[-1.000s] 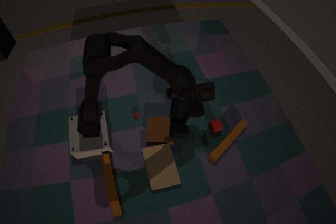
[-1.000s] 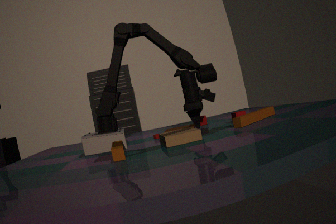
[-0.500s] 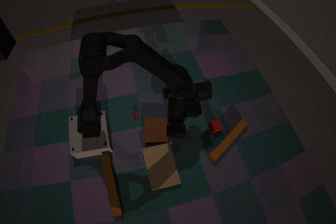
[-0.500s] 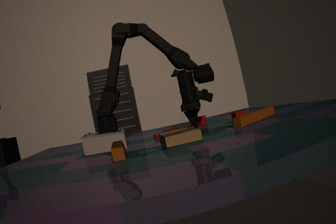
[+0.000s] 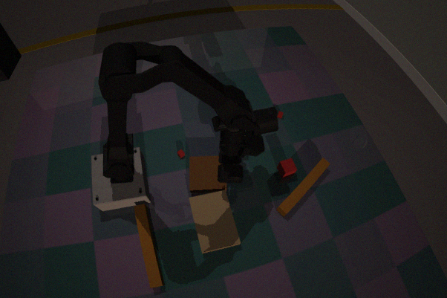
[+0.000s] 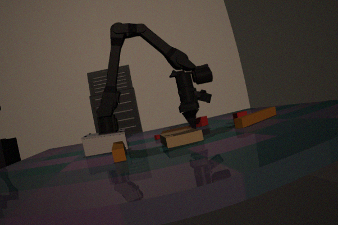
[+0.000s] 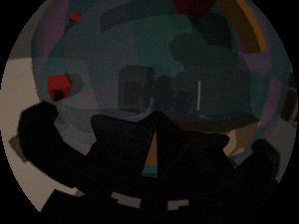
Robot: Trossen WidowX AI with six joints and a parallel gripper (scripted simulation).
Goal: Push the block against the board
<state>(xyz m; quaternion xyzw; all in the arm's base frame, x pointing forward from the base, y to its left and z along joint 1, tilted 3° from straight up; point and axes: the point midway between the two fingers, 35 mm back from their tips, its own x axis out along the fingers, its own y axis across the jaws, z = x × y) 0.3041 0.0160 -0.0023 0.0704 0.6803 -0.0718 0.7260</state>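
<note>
The tan board lies 17 cm to the right of my gripper tip and 7 cm behind it. Also, from my gripper tip: brown square block: 7 cm behind, 3 cm to the right.
</note>
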